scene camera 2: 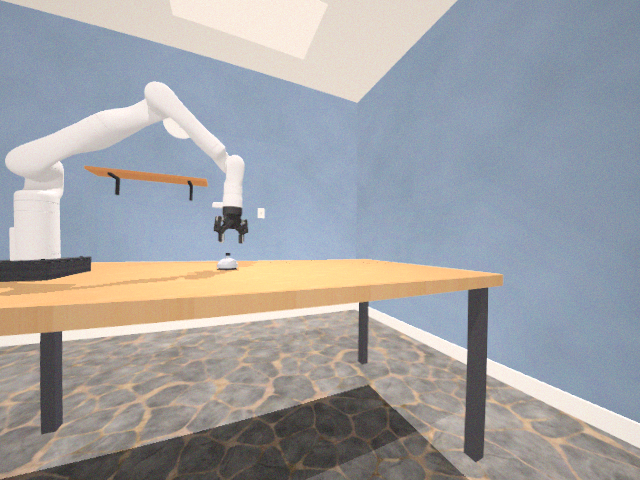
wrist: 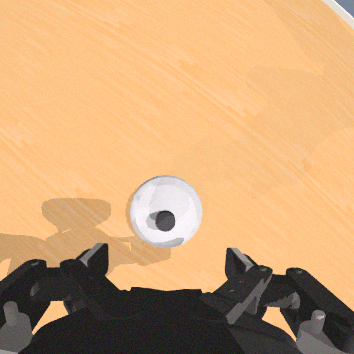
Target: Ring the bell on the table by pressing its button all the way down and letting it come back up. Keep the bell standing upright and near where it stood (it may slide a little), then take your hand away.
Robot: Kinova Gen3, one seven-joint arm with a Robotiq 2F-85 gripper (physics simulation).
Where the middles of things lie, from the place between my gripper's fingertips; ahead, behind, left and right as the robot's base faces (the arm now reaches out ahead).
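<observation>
Relative to the domed bell point(wrist: 162, 192), my hand is 10 mm past it, 10 mm to the right of it and 70 mm above it.
</observation>
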